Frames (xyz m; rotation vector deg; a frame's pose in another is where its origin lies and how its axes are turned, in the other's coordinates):
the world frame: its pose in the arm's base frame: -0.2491 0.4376 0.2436 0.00 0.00 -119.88
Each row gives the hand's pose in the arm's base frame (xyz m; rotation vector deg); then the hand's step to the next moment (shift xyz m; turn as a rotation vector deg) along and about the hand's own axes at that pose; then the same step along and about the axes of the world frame.
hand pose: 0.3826 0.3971 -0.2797 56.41 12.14 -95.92
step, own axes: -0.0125 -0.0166 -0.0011 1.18 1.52 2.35
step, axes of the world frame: -0.0067 -0.0195 0.0023 2.35 1.51 1.19
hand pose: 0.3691 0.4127 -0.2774 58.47 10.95 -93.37
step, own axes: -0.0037 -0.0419 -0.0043 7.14 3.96 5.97
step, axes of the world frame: 0.0000 -0.0391 -0.0160 8.49 5.49 0.18
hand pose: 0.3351 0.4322 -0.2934 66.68 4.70 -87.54
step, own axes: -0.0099 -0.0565 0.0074 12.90 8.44 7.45
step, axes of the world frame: 0.0060 -0.0543 -0.0190 12.44 11.74 -0.69
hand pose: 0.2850 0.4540 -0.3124 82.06 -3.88 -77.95
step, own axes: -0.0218 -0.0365 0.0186 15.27 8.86 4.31
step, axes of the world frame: 0.0064 -0.0456 -0.0061 10.57 14.51 -2.80
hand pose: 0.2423 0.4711 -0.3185 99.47 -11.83 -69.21
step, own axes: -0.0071 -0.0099 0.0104 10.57 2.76 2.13
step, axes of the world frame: 0.0050 -0.0148 -0.0036 5.64 8.45 -4.54
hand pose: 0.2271 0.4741 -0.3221 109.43 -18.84 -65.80
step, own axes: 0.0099 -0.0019 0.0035 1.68 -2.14 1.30
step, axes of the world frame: 0.0047 0.0052 -0.0081 0.65 -0.28 -2.93
